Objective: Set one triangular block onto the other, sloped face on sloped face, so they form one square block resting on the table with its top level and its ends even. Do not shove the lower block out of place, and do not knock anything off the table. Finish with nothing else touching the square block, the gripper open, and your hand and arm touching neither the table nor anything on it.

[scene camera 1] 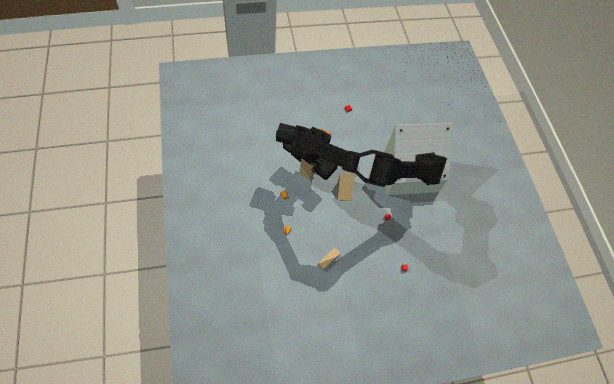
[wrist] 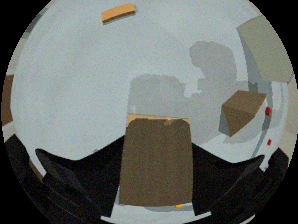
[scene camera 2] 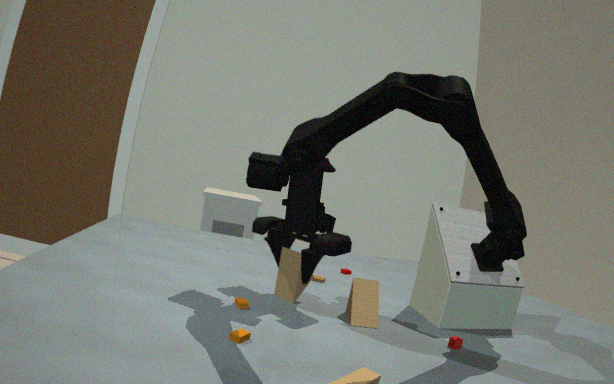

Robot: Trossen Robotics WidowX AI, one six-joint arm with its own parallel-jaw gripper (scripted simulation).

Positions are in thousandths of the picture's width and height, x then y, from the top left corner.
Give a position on a tan triangular block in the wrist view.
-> At 529,730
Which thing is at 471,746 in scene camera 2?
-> A tan triangular block.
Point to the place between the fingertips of my gripper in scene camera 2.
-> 480,728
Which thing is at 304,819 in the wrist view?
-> My gripper.
